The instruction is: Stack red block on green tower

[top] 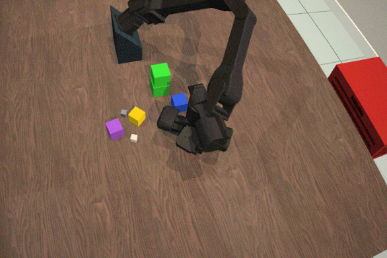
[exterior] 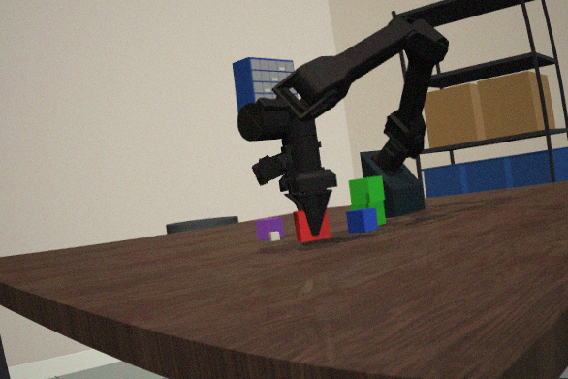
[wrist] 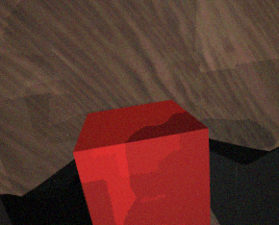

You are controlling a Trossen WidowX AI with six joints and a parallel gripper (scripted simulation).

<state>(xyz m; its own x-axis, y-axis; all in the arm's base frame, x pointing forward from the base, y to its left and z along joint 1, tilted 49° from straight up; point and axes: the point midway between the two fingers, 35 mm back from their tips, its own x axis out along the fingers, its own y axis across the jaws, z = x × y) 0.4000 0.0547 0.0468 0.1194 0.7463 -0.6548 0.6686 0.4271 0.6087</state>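
Now: the blue block 130 mm behind my gripper tip and 20 mm to the left of it. The rest, counted from my gripper tip: white block 140 mm to the right, 70 mm behind, 10 mm below; red block 20 mm above; yellow block 130 mm behind, 110 mm to the right.
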